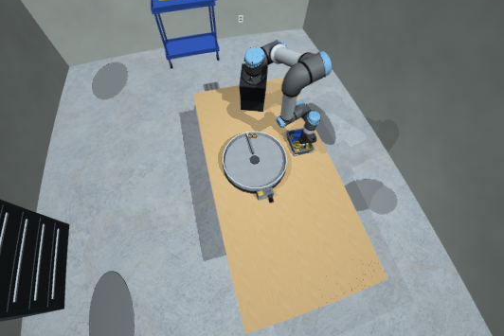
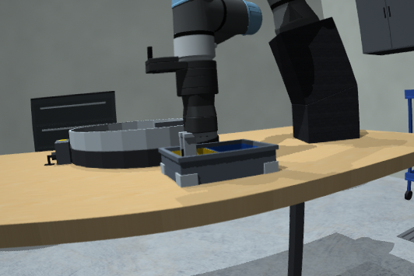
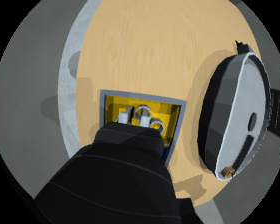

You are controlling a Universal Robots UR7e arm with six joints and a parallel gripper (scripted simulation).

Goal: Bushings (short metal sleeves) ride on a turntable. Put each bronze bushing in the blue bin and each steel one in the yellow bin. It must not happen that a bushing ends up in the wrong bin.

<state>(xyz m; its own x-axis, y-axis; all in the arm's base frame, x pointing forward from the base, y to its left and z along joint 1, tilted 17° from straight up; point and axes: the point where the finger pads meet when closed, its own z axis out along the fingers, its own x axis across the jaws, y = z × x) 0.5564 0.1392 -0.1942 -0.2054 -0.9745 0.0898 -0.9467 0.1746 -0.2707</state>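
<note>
The grey two-part tray lies 60 mm behind my hand and 10 mm below it. Round my hand: round grey turntable 40 mm behind, 370 mm to the right, 20 mm above.
</note>
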